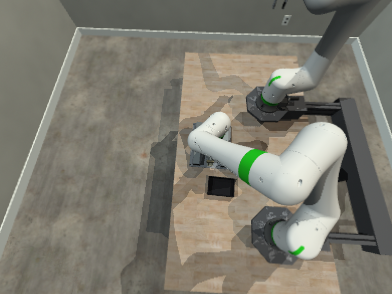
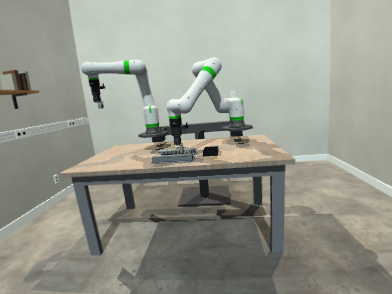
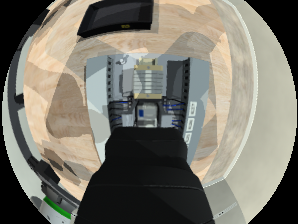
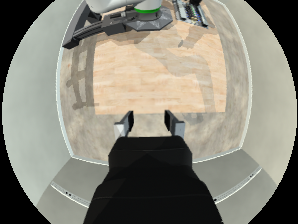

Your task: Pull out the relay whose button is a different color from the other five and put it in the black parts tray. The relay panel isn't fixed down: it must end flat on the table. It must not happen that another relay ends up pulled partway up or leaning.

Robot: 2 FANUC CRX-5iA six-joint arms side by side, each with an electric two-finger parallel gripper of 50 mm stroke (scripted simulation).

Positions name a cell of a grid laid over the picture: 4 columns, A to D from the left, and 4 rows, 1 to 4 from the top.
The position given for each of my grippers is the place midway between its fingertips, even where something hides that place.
In view: my left gripper (image 3: B2), my right gripper (image 4: C3) and a relay panel (image 3: C2).
